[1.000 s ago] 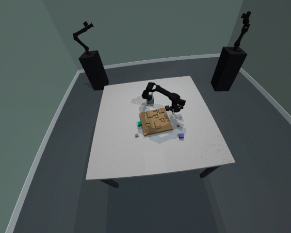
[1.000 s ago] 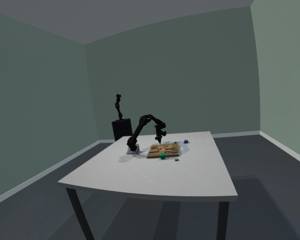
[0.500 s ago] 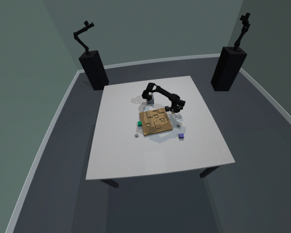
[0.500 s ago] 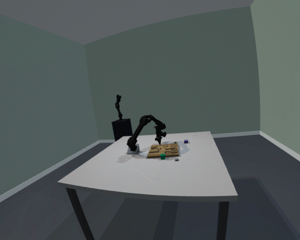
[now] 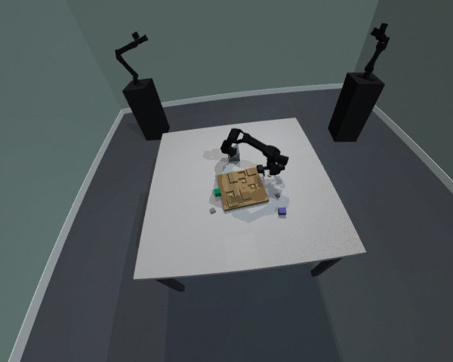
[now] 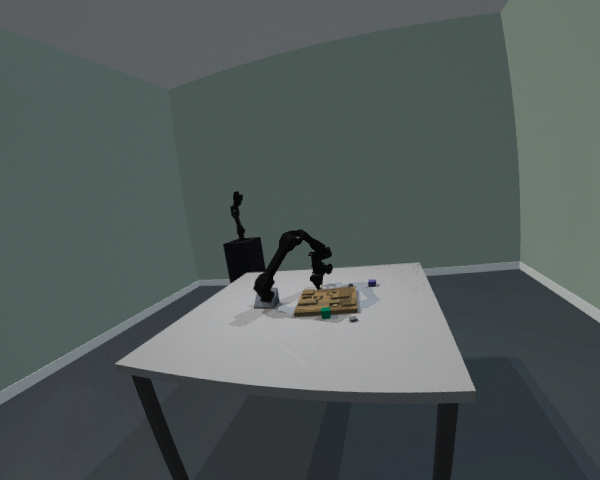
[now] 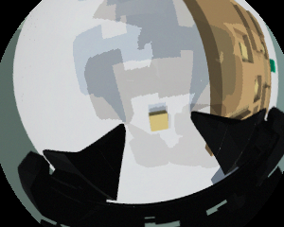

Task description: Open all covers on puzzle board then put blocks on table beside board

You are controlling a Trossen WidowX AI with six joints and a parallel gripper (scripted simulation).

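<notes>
Now: gripper tip 200 mm to the left of the tan puzzle board, 110 mm short of it and 10 mm below it. Also, from my gripper tip: green block: 360 mm to the right, 160 mm ahead, 10 mm above; then purple block: 300 mm ahead, 50 mm to the left, 10 mm above.
</notes>
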